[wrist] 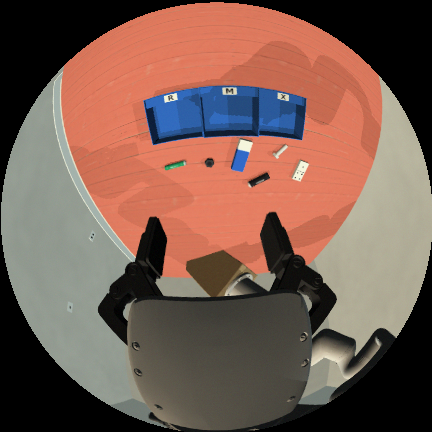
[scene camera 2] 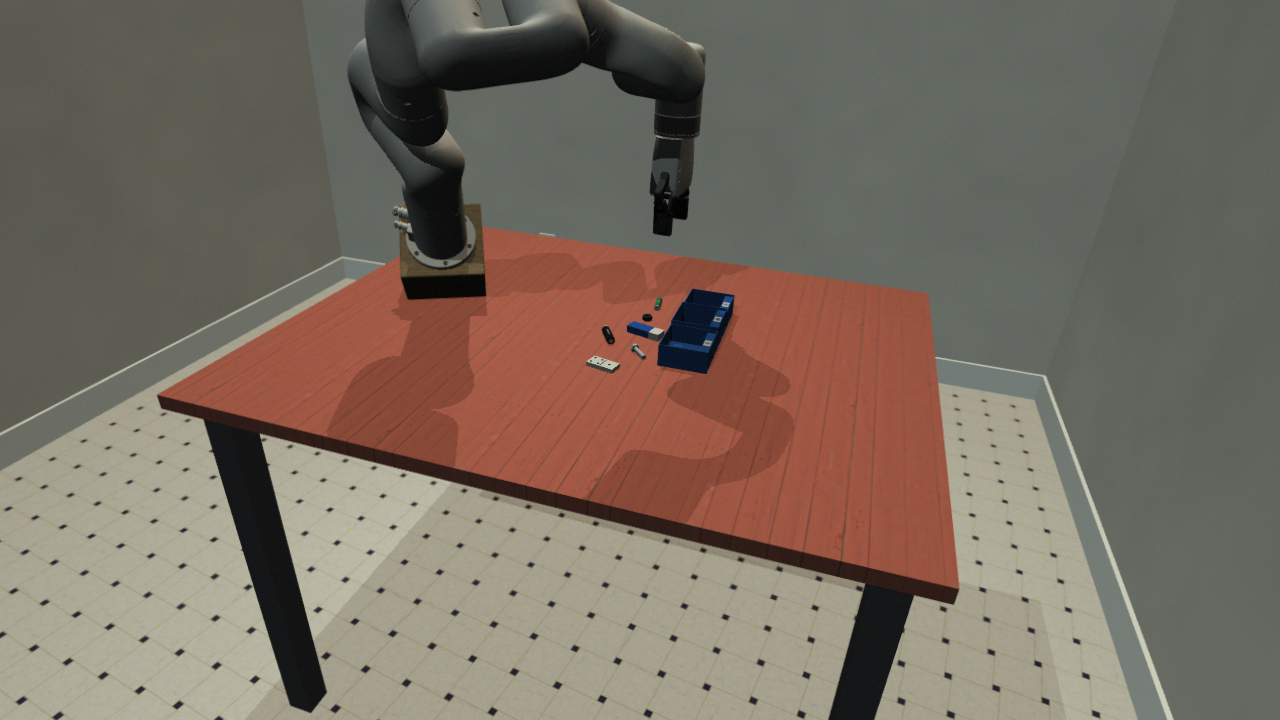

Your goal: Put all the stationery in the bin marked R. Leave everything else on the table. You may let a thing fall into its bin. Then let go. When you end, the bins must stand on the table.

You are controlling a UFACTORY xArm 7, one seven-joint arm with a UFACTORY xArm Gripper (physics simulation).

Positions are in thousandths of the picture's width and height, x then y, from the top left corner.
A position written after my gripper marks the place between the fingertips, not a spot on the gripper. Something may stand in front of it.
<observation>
my gripper: wrist 492,522; scene camera 2 524,315
three joined blue bins: wrist 508,256; scene camera 2 540,474
</observation>
